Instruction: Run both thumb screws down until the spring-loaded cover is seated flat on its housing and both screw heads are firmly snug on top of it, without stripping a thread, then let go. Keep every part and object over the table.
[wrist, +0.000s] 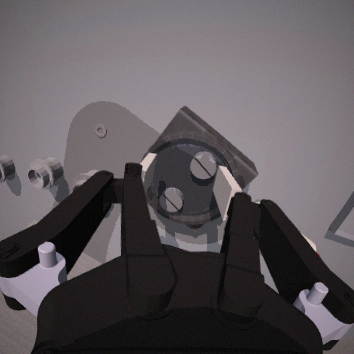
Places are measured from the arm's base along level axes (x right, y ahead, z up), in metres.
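Pixels of known places: gripper, fingertip midpoint: (184, 171).
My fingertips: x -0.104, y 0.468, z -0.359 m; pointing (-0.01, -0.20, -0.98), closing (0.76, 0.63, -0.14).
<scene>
Ahead of a thing's pixels: the offset from my fingertips to its top centre. "*": to the spot under its first point.
The housing {dx +0.020, dy -0.021, dz -0.033 m} (223, 142) is a dark grey square block with a round rim, turned at an angle, near the middle of the wrist view. Inside the rim is the dark round cover {dx +0.020, dy -0.021, dz -0.039 m} (172, 162). Two slotted screw heads show on it: one thumb screw {dx +0.013, dy +0.010, dz -0.027 m} (203, 165) at the upper right, with a dark shadow below it, and the other thumb screw {dx +0.027, dy -0.053, dz -0.027 m} (171, 199) at the lower left. Whether the cover is flat or the heads touch it cannot be told. My gripper (184, 171) is open, its pale fingertips apart on either side of the cover, with nothing between them. The fingers hide part of the housing's sides.
Two metal knurled fittings {dx -0.131, dy -0.232, dz -0.039 m} (45, 172) {* dx -0.205, dy -0.323, dz -0.068 m} (6, 168) lie at the left, and another is partly hidden behind the left finger. A small ring {dx -0.111, dy -0.099, dz -0.087 m} (101, 131) is at the upper left. The corner of a grey frame {* dx +0.243, dy +0.105, dz -0.069 m} (336, 234) shows at the right edge. A shadow falls left of the housing.
</scene>
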